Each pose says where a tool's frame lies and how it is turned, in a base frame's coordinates. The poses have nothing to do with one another.
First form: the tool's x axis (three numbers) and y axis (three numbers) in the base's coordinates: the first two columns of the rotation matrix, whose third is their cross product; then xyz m.
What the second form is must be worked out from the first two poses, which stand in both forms.
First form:
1: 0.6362 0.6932 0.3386 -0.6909 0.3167 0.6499 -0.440 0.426 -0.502
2: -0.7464 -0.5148 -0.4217 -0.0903 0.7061 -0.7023 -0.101 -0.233 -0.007
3: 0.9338 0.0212 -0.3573 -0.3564 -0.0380 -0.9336 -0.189 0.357 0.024
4: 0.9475 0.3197 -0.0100 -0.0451 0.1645 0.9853 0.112 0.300 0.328
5: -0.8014 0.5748 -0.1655 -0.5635 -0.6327 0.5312 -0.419 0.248 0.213
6: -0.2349 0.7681 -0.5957 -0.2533 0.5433 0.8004 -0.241 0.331 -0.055
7: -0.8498 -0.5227 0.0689 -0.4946 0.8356 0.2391 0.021 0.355 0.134
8: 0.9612 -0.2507 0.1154 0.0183 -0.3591 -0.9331 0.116 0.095 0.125
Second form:
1: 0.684 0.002 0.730 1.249 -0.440 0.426 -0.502
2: -0.183 0.915 -0.359 2.510 -0.101 -0.233 -0.007
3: -0.968 0.162 0.189 1.637 -0.189 0.357 0.024
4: 0.969 0.165 0.184 1.429 0.112 0.300 0.328
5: 0.010 0.306 0.952 2.501 -0.419 0.248 0.213
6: 0.243 0.807 0.538 1.888 -0.241 0.331 -0.055
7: 0.267 -0.958 -0.107 3.010 0.021 0.355 0.134
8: -0.986 0.086 -0.145 1.949 0.116 0.095 0.125
